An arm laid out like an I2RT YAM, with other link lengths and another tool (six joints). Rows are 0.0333 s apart.
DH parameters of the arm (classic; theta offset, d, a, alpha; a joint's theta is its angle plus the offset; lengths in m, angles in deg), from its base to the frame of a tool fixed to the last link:
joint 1: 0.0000 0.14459 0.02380 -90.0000
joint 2: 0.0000 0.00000 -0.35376 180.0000
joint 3: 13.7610 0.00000 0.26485 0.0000
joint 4: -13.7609 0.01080 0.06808 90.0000
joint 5: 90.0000 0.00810 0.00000 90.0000
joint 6: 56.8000 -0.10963 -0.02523 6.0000
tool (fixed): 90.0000 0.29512 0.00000 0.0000
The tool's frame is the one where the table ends.
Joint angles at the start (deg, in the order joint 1, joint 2, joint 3, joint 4, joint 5, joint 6):
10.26, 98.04, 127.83, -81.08, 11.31, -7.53
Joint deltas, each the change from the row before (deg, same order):
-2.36, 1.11, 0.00, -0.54, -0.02, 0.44
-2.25, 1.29, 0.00, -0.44, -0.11, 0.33
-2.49, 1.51, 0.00, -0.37, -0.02, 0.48
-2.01, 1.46, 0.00, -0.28, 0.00, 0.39
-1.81, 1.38, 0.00, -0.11, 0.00, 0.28
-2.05, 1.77, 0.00, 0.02, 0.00, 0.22
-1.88, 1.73, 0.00, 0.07, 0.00, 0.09
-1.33, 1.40, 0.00, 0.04, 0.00, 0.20
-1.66, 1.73, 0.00, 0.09, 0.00, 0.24
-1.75, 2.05, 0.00, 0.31, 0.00, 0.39
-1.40, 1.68, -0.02, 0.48, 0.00, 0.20
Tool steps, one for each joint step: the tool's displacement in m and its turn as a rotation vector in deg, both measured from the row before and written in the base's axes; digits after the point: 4 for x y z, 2 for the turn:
0.0058, -0.0179, -0.0099, 0.03, 1.59, -2.69
0.0063, -0.0170, -0.0110, 0.08, 1.69, -2.45
0.0067, -0.0198, -0.0125, 0.14, 1.80, -2.87
0.0059, -0.0164, -0.0120, 0.14, 1.67, -2.33
0.0053, -0.0151, -0.0111, 0.14, 1.44, -2.05
0.0067, -0.0176, -0.0141, 0.16, 1.70, -2.24
0.0059, -0.0166, -0.0139, 0.15, 1.64, -1.96
0.0043, -0.0121, -0.0115, 0.21, 1.31, -1.51
0.0046, -0.0155, -0.0143, 0.28, 1.57, -1.87
0.0056, -0.0170, -0.0169, 0.39, 1.62, -2.10
0.0047, -0.0140, -0.0138, 0.28, 1.15, -1.58

